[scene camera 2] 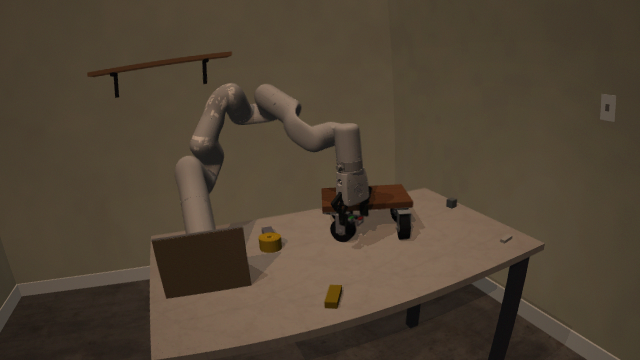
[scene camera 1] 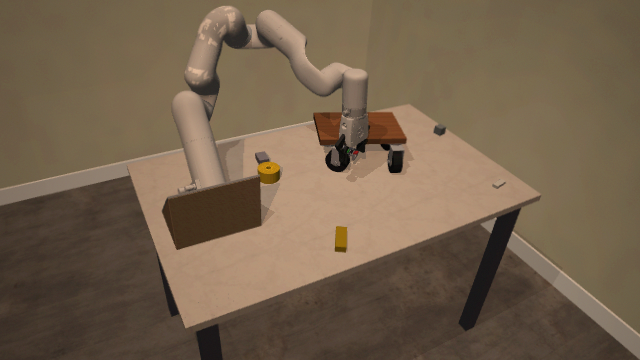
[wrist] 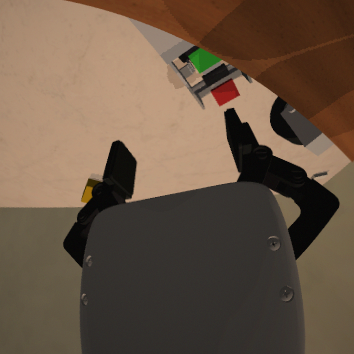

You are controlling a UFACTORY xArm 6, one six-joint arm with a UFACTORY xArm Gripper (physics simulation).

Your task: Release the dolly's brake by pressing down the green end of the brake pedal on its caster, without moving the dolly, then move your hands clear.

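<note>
The dolly has a reddish-brown wooden deck (scene camera 1: 387,131) (scene camera 2: 390,198) (wrist: 300,45) and black caster wheels, and stands upright at the back of the table. Its brake pedal has a green end (scene camera 2: 351,218) (wrist: 204,60) and a red end (scene camera 1: 356,153) (scene camera 2: 360,219) (wrist: 226,93), beside the left front caster wheel (scene camera 1: 337,162) (scene camera 2: 343,232). My gripper (scene camera 1: 351,149) (scene camera 2: 353,215) (wrist: 174,136) is open and empty, pointing down at the deck's front edge near the pedal. In the wrist view the pedal lies beyond the fingertips, the red end nearer the right finger. Contact and the pedal's tilt cannot be made out.
A yellow cylinder (scene camera 1: 269,175) (scene camera 2: 270,244) and a grey block (scene camera 1: 262,157) lie left of the dolly. A brown panel (scene camera 1: 215,212) (scene camera 2: 202,262) stands by the arm base. A yellow block (scene camera 1: 341,239) (scene camera 2: 333,296) lies in front. A dark cube (scene camera 1: 439,130) (scene camera 2: 451,203) lies right.
</note>
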